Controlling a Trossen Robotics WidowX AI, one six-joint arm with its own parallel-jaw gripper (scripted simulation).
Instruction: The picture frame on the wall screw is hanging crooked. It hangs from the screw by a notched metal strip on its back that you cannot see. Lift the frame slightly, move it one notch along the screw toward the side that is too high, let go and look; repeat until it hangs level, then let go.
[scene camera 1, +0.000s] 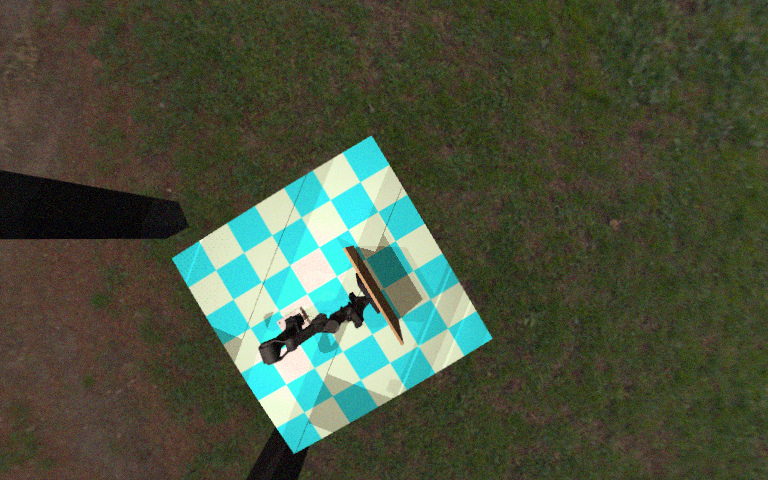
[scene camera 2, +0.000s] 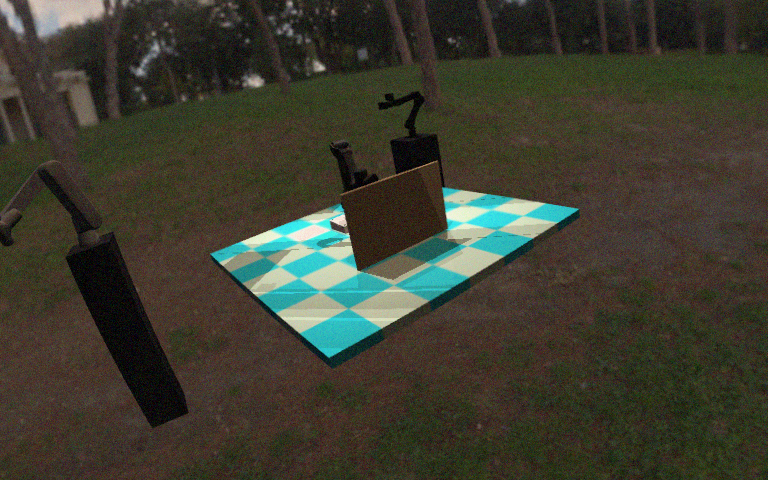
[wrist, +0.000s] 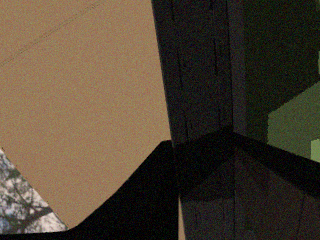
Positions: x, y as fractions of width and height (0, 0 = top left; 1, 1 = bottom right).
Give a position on a wall panel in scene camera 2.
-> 0.50, 0.45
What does my gripper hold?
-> A picture frame.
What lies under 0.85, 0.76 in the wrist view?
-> My gripper.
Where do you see a picture frame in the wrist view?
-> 0.69, 0.31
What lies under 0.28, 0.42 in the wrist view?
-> A wall panel.
